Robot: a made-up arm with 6 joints. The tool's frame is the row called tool. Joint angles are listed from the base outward.
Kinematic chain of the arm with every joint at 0, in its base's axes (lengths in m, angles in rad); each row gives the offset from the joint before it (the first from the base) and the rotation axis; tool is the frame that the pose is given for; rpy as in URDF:
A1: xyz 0 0 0.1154 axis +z
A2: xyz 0 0 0 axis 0.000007 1 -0.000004
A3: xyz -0.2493 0 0.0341 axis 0.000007 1 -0.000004
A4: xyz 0.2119 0 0.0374 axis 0.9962 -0.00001 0.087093
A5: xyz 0 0 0 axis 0.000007 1 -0.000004
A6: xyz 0.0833 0 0.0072 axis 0.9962 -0.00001 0.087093
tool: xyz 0 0 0 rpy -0.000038 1.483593 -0.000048
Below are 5 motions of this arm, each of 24 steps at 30 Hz.
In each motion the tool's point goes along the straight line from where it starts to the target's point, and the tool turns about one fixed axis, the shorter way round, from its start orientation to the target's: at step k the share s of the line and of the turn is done. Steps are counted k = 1, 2, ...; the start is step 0. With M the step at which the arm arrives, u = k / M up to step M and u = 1 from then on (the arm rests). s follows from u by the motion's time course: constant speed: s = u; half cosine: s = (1 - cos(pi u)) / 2; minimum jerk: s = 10 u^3 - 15 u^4 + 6 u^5.
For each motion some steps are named. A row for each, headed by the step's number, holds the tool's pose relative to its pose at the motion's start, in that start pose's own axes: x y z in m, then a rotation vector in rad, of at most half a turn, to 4 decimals.
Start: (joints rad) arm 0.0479 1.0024 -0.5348 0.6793 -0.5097 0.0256
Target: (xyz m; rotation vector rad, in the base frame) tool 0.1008 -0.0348 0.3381 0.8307 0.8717 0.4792
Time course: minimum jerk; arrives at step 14
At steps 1, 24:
1: -0.0002 0.0000 -0.0002 -0.0004 -0.0013 0.0011
24: -0.0678 0.0035 -0.0713 -0.1144 -0.4001 0.3342

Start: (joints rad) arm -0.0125 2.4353 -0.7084 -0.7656 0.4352 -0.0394
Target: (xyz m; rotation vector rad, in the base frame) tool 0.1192 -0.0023 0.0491 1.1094 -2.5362 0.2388
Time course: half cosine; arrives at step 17
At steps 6, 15, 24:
6: 0.0177 0.0192 -0.0165 0.0238 -0.0223 -0.0010
15: 0.0618 0.0670 -0.0575 0.0829 -0.0778 -0.0034
24: 0.0640 0.0694 -0.0595 0.0858 -0.0805 -0.0035

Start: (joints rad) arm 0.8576 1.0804 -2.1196 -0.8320 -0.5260 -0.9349
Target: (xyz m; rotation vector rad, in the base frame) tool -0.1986 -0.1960 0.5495 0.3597 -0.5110 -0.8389
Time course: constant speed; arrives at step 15
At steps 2, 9, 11, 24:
2: 0.0005 -0.0356 -0.0129 0.0699 0.0084 -0.0192
9: 0.0024 -0.1600 -0.0578 0.3143 0.0378 -0.0865
11: 0.0030 -0.1956 -0.0707 0.3842 0.0462 -0.1057
24: 0.0041 -0.2667 -0.0964 0.5239 0.0630 -0.1441

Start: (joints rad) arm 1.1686 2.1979 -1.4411 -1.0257 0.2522 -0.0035
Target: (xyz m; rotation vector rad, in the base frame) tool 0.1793 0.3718 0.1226 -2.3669 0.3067 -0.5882
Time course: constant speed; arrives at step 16
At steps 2, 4, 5, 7, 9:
2: 0.0000 -0.0004 0.0000 0.0050 0.0017 -0.0990
4: -0.0001 -0.0009 0.0000 0.0100 0.0033 -0.1980
5: -0.0001 -0.0011 0.0000 0.0125 0.0041 -0.2475
7: -0.0001 -0.0015 0.0000 0.0175 0.0058 -0.3465
9: -0.0002 -0.0019 0.0000 0.0225 0.0074 -0.4455

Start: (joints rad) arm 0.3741 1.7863 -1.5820 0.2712 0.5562 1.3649
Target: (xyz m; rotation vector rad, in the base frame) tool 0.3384 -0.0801 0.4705 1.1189 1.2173 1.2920
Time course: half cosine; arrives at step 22
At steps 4, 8, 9, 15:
4: -0.0144 0.0075 -0.0159 -0.0579 -0.0333 0.0005
8: -0.0530 0.0275 -0.0584 -0.2132 -0.1227 0.0017
9: -0.0651 0.0338 -0.0718 -0.2619 -0.1508 0.0021
15: -0.1396 0.0726 -0.1540 -0.5618 -0.3235 0.0045

